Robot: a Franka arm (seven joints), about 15 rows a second.
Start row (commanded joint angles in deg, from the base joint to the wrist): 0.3, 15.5, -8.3, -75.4, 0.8, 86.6, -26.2
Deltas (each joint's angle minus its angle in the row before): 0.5, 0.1, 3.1, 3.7, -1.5, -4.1, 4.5; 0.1, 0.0, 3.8, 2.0, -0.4, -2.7, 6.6; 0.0, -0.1, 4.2, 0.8, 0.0, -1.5, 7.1; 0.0, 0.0, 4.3, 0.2, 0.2, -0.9, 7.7; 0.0, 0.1, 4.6, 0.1, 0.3, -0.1, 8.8; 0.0, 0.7, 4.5, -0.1, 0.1, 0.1, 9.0; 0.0, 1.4, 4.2, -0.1, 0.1, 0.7, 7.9; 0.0, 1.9, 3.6, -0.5, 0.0, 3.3, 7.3; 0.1, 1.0, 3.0, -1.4, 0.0, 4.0, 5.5; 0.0, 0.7, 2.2, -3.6, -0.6, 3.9, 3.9; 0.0, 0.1, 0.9, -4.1, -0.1, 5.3, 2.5; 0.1, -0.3, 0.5, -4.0, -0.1, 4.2, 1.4
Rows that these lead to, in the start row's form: 0.8, 15.6, -5.2, -71.7, -0.7, 82.5, -21.7; 0.9, 15.6, -1.4, -69.7, -1.1, 79.8, -15.1; 0.9, 15.5, 2.8, -68.9, -1.1, 78.3, -8.0; 0.9, 15.5, 7.1, -68.7, -0.9, 77.4, -0.3; 0.9, 15.6, 11.7, -68.6, -0.6, 77.3, 8.5; 0.9, 16.3, 16.2, -68.7, -0.5, 77.4, 17.5; 0.9, 17.7, 20.4, -68.8, -0.4, 78.1, 25.4; 0.9, 19.6, 24.0, -69.3, -0.4, 81.4, 32.7; 1.0, 20.6, 27.0, -70.7, -0.4, 85.4, 38.2; 1.0, 21.3, 29.2, -74.3, -1.0, 89.3, 42.1; 1.0, 21.4, 30.1, -78.4, -1.1, 94.6, 44.6; 1.1, 21.1, 30.6, -82.4, -1.2, 98.8, 46.0
